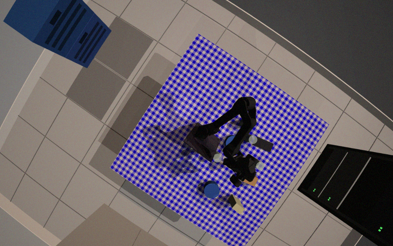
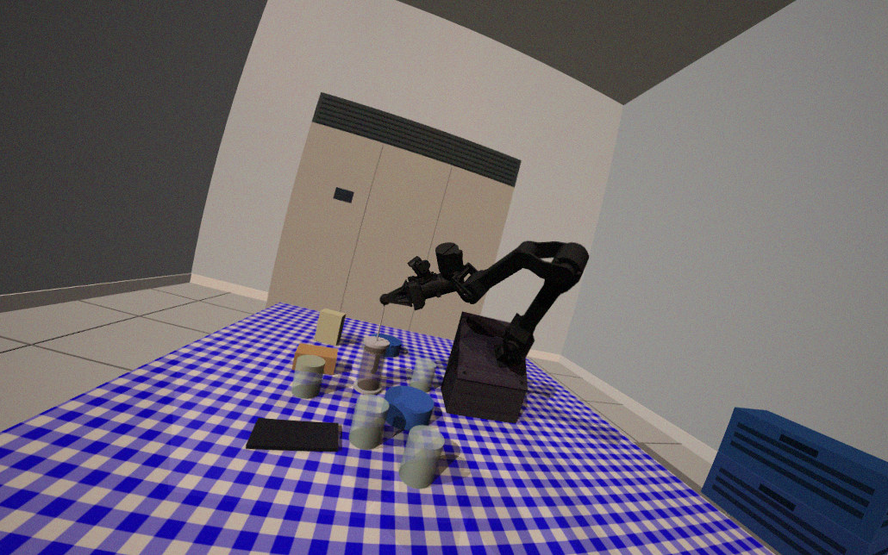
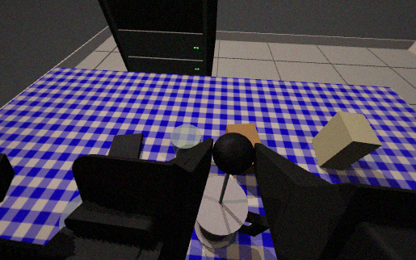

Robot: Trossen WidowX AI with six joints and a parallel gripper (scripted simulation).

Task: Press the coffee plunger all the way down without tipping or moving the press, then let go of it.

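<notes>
The coffee press is 13 cm below my gripper tip, 1 cm to the right of it and 1 cm behind it. From my gripper tip the other things lie so: orange box (22 cm below, 14 cm ahead, 7 cm to the right); then flat black slab (25 cm below, 22 cm to the left, 11 cm ahead).
</notes>
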